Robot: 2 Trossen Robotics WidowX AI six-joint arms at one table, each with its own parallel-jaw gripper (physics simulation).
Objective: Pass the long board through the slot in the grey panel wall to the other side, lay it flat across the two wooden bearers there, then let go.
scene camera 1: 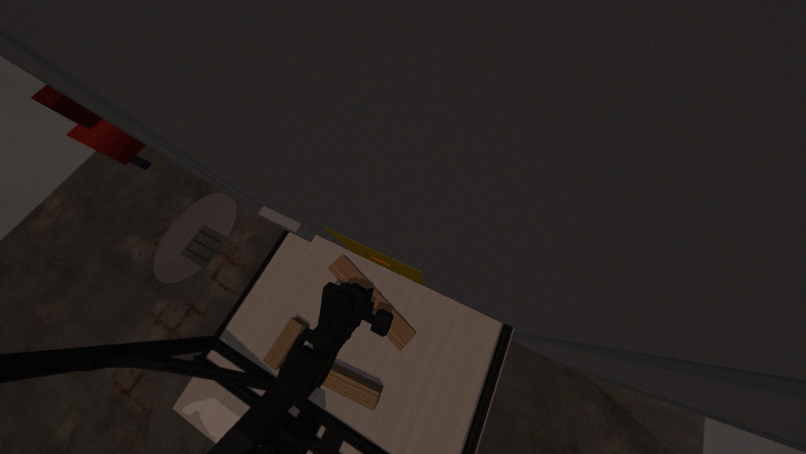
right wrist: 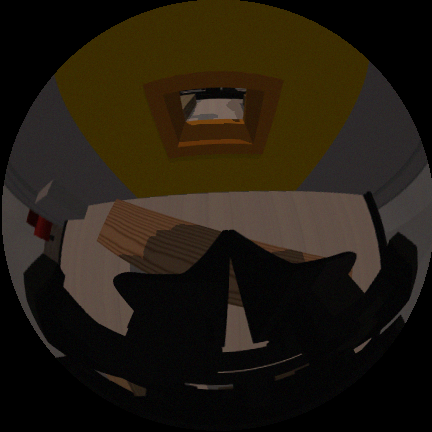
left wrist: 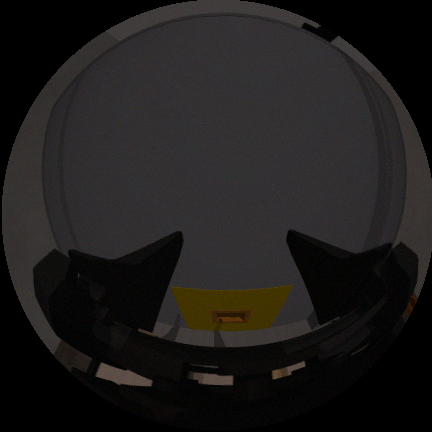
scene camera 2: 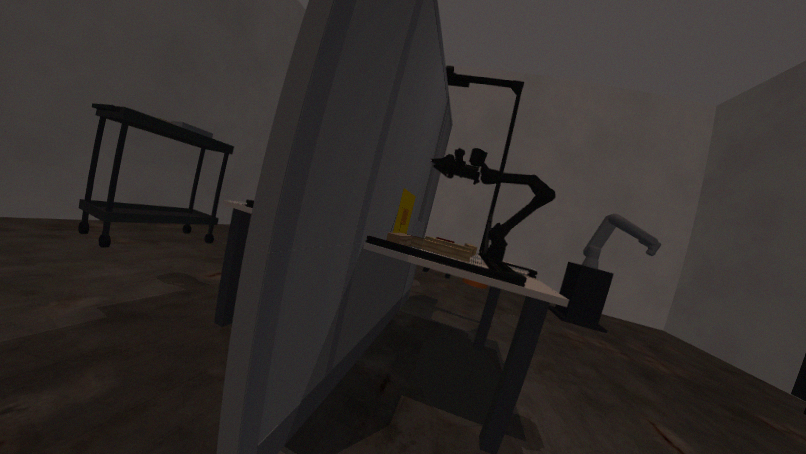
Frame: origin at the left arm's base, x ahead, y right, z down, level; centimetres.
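Seen in the pictures: left gripper, fingertip midpoint: (left wrist: 235,236) (scene camera 2: 432,162); right gripper, fingertip midpoint: (scene camera 1: 372,289) (right wrist: 227,234); left arm's base, link origin: (right wrist: 212,91) (scene camera 2: 494,260); right arm's base, link origin: (scene camera 1: 307,425).
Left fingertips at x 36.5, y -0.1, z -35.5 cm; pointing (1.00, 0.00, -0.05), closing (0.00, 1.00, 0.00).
Observation:
Offsets run from my left fingertips to a thing's top centre.
The long board (scene camera 1: 403,333) (right wrist: 125,227) lies flat and aslant on the table, before the slot frame {dx +9.3, dy +0.6, dz +23.2 cm} (scene camera 1: 379,258) (right wrist: 213,77) (left wrist: 214,317) in the grey panel wall (scene camera 1: 507,140) (scene camera 2: 372,169) (left wrist: 220,150). My right gripper (right wrist: 227,234) is shut and empty, its joined tips in front of the board in its wrist view; scene camera 1 does not show the tips clearly. My left gripper (scene camera 2: 434,162) (left wrist: 235,236) is open and empty, high above its table at the wall's other side. Low wooden pieces {dx -13.9, dy -12.4, dz +33.6 cm} (scene camera 2: 445,248) lie there; which are the bearers is unclear.
On the right arm's table, two thicker wooden blocks {dx +42.0, dy +15.5, dz +33.0 cm} (scene camera 1: 285,342) {dx +42.1, dy -5.8, dz +31.1 cm} (scene camera 1: 352,389) lie nearer the arm's base. A yellow plate (scene camera 1: 411,275) (scene camera 2: 408,197) (left wrist: 190,300) (right wrist: 100,100) surrounds the slot. A dark camera post (scene camera 2: 510,129) stands behind the left arm.

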